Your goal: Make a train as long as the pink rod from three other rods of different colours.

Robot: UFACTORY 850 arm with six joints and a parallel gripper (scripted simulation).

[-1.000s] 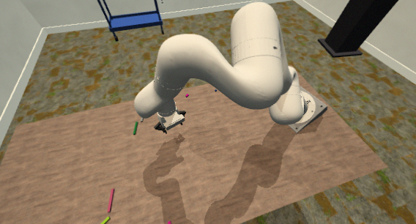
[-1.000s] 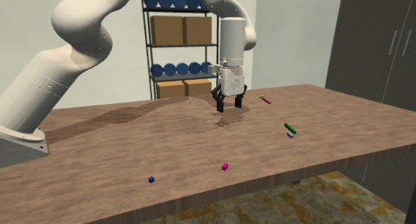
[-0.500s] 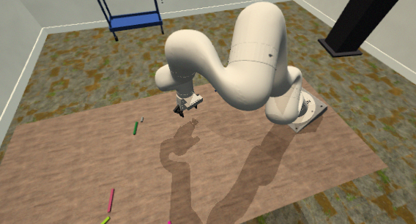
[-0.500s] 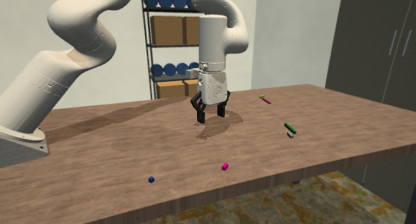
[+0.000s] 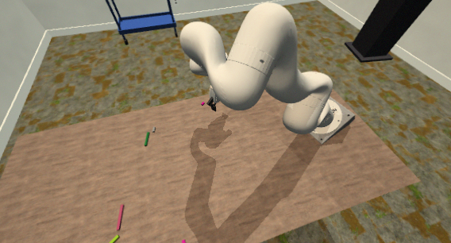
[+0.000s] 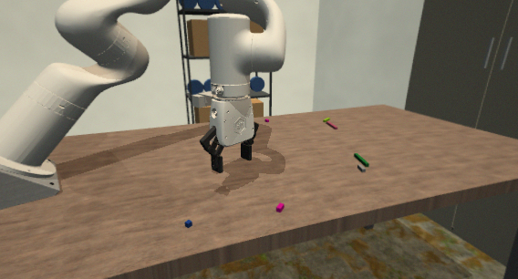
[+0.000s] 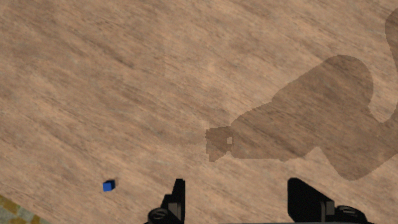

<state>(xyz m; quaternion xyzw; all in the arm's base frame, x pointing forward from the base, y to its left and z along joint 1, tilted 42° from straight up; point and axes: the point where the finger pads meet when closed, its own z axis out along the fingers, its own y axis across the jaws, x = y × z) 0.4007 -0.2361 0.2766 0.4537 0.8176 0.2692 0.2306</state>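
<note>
Now: the blue rod 10 cm behind my hand, 11 cm to the right of it and 8 cm below it. Round my hand: grey rod (37 cm ahead, 7 cm to the left, 8 cm below); green rod (40 cm ahead, 12 cm to the left, 8 cm below); pink rod (46 cm ahead, 48 cm to the left, 8 cm below).
</note>
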